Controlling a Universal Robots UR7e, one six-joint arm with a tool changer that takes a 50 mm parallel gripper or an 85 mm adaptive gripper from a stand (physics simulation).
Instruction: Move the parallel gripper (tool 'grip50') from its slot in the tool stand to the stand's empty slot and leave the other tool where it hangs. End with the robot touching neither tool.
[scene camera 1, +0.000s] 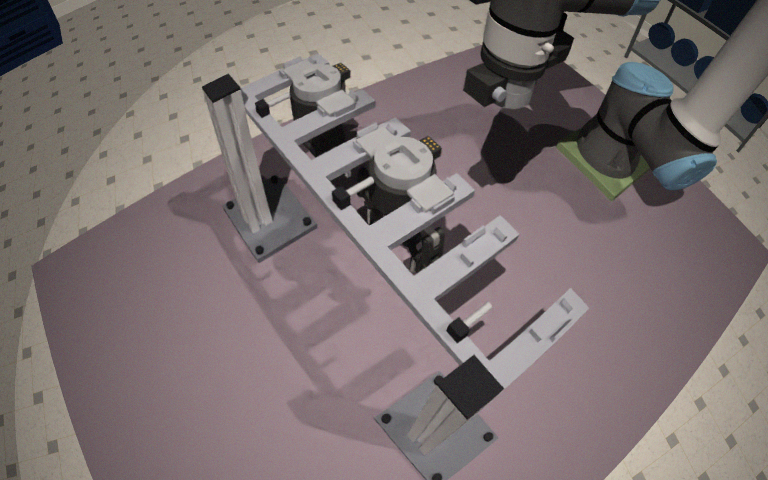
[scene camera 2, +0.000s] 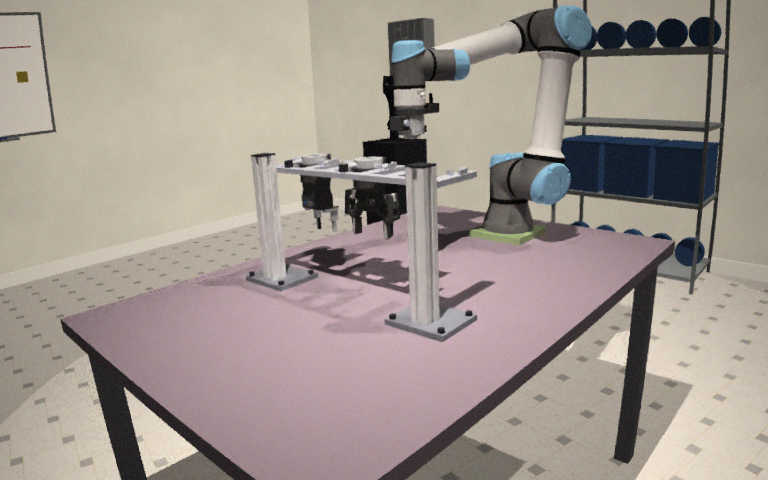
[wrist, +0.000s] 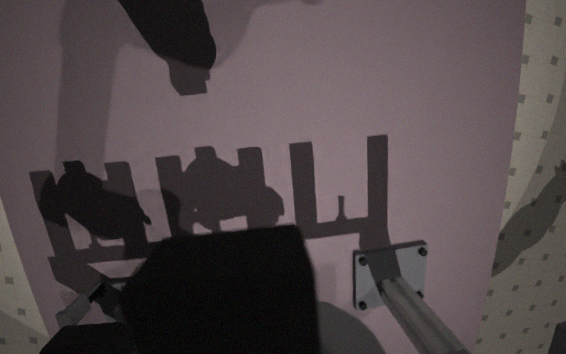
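Where they show: arm's base, origin of its link: (scene camera 1: 607, 151) (scene camera 2: 508, 227).
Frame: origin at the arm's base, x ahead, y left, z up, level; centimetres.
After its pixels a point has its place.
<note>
The parallel gripper (scene camera 2: 326, 222) hangs in the stand's far slot, with its two narrow fingers apart. Its round grey coupling plate (scene camera 1: 315, 83) {z 26.8, x 58.4, y -17.7 cm} lies between two support arms. The adaptive gripper (scene camera 2: 372, 227) hangs in the middle slot, its fingers apart, under a similar coupling plate (scene camera 1: 403, 161) {z 26.8, x 56.5, y 0.0 cm}. The empty slot lies between two bare support arms, one nearer the middle (scene camera 1: 453, 270) {z 26.2, x 59.7, y 13.5 cm} and one at the near end (scene camera 1: 523, 353) {z 26.2, x 59.2, y 24.3 cm}. The robot's tool coupling (scene camera 1: 518, 95) {z 34.3, x 43.8, y 3.2 cm} (scene camera 2: 416, 125) {z 34.3, x 43.9, y 3.2 cm} carries no tool and is apart from both tools, on the robot-base side and above the stand.
The stand has a far post (scene camera 1: 240, 158) {z 16.5, x 70.2, y -20.4 cm} (scene camera 2: 270, 217) {z 14.8, x 71.1, y -19.5 cm} and a near post (scene camera 1: 474, 386) {z 29.6, x 66.1, y 24.4 cm} (scene camera 2: 422, 243) {z 15.5, x 68.2, y 25.8 cm} (wrist: 415, 312) {z 7.9, x 64.3, y 23.3 cm}. Black-headed pins, one (scene camera 1: 458, 328) {z 27.8, x 63.5, y 19.0 cm} at the empty slot, project from its rail. The robot base (scene camera 1: 611, 150) {z 5.9, x 5.6, y 2.7 cm} (scene camera 2: 508, 217) {z 4.8, x 5.5, y 3.6 cm} stands behind. A black block (wrist: 225, 290) fills the wrist view's lower middle.
</note>
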